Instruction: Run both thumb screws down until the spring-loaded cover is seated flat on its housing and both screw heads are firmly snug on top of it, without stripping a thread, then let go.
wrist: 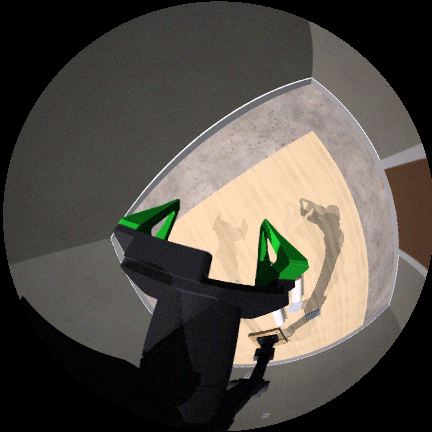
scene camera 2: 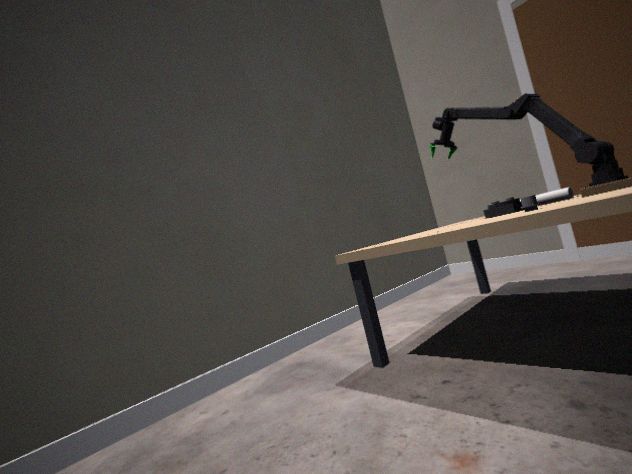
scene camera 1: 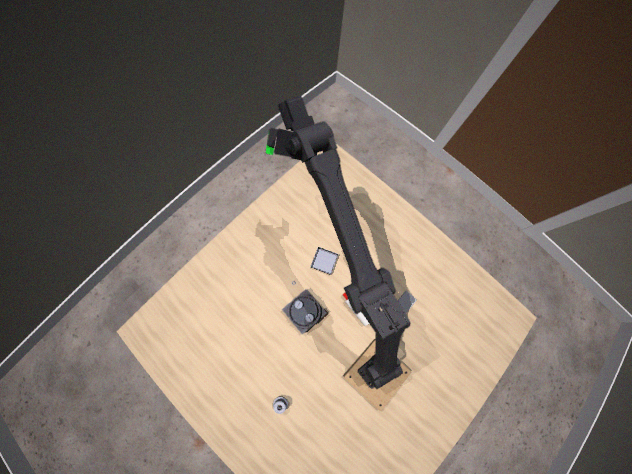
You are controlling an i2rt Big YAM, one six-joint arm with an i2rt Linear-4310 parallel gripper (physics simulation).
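Frame: origin at the arm's base, x ahead, y right, z down, level; centimetres.
Where they show: gripper, fingertip midpoint: (wrist: 220,212) (scene camera 2: 440,158); arm's base, origin of the base link: (wrist: 267,338) (scene camera 2: 609,183) (scene camera 1: 375,369).
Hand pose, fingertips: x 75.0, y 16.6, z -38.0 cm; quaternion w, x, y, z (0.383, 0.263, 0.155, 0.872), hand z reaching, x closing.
Note:
Things, the pixels of their centre, and the offset from my fingertips.
- square dark housing, body centre: (scene camera 1: 304,311) (scene camera 2: 504,207) dx -40.7, dy -24.7, dz +37.8 cm
- shallow tray, body centre: (scene camera 1: 324,260) dx -29.3, dy -5.7, dz +39.6 cm
- grey plate, body centre: (scene camera 1: 405,302) (wrist: 312,314) dx -63.8, dy +10.6, dz +40.4 cm
- round metal part, body centre: (scene camera 2: 529,203) (scene camera 1: 280,405) dx -63.1, dy -52.9, dz +38.1 cm
The square dark housing (scene camera 1: 290,310) (scene camera 2: 502,207) sits on the table. Its round dark cover (scene camera 1: 300,314) is on top in scene camera 1. Two light grey screw heads (scene camera 1: 298,304) (scene camera 1: 309,317) show on opposite sides of the cover. Whether the cover is flat and how deep the screws sit cannot be told from here. My gripper (scene camera 2: 441,156) (wrist: 220,212) is open and empty, its green fingers wide apart. It hangs high in the air beyond the table's far edge, well away from the housing. The housing does not show in the wrist view.
A shallow tray (scene camera 1: 325,260) lies near the housing. White bottles (wrist: 297,291) (wrist: 279,317) are near the arm's base plate (scene camera 1: 380,400), partly under the arm in scene camera 1. A grey plate (scene camera 1: 409,302) lies beside the arm. A round metal part (scene camera 1: 280,404) stands apart on the table.

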